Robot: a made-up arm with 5 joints.
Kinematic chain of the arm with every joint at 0, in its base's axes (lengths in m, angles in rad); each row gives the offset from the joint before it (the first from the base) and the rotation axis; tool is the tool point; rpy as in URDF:
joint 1: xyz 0.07 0 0.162 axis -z
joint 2: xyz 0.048 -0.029 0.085 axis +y
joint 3: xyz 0.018 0 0.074 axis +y
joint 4: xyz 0.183 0 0.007 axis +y
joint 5: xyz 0.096 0.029 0 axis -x
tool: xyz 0 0 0 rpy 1.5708 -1.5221 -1.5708
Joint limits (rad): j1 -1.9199..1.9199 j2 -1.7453..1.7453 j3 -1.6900..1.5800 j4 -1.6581..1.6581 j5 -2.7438..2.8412
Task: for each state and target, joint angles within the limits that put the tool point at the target. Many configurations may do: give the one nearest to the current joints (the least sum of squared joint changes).
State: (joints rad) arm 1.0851 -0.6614 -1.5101 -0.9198 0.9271
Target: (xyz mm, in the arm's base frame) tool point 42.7 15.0 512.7
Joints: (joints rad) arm 0.5024 -0.1327 -1.3532 -1.5823 0.9271
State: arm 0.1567 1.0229 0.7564 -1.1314 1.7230
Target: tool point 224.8 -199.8 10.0
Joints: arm 0.9116 1.3686 -0.0521 -0.6562 1.7230
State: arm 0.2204 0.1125 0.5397 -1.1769 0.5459
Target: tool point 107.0 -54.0 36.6
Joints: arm 0.9701 0.7609 1.3218 -0.9068 0.5459
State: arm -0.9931 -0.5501 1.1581 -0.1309 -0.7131
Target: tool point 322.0 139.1 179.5
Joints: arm -0.5044 -0.2241 0.8477 -0.1653 -0.7131
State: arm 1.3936 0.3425 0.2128 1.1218 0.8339
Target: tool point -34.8 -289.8 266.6
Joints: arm 1.9178 0.0309 -0.1162 1.0054 0.8339
